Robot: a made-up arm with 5 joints.
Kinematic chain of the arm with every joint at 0, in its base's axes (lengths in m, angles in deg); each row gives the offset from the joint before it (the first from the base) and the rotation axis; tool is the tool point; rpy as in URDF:
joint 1: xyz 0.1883 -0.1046 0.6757 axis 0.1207 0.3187 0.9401
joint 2: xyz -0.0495 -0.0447 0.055 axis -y
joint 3: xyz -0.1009 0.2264 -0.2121 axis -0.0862 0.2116 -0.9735
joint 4: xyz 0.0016 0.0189 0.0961 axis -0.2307 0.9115 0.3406
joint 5: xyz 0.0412 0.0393 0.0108 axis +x
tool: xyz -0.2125 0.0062 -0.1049 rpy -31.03 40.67 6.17
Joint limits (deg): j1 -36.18..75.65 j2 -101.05..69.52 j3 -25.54..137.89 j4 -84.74..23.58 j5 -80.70..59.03
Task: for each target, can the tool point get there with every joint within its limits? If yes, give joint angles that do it. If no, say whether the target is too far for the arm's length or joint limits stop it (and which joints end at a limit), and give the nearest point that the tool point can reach.
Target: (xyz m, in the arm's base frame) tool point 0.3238 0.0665 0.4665
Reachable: yes | joints -3.16 26.38 99.30 -58.37 18.71
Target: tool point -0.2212 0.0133 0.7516
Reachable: yes | joints 35.97 -60.37 93.03 -12.36 -17.43
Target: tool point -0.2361 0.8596 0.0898
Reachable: no: too far | nearest point 0.0215 0.3103 0.4924 | short by 0.728 m
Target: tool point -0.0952 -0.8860 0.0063
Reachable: no: too far | nearest point 0.0050 -0.3320 0.5553 | short by 0.786 m
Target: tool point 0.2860 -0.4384 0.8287
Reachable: no: joint limits stop it (at a limit: joint 1, joint 2, joint 3, joint 4) | nearest point 0.1422 -0.4066 0.8668 | short by 0.152 m
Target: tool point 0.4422 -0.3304 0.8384
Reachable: no: joint limits stop it (at a limit: joint 1, joint 2, joint 4, joint 5) | nearest point 0.4075 -0.1964 0.7356 | short by 0.172 m
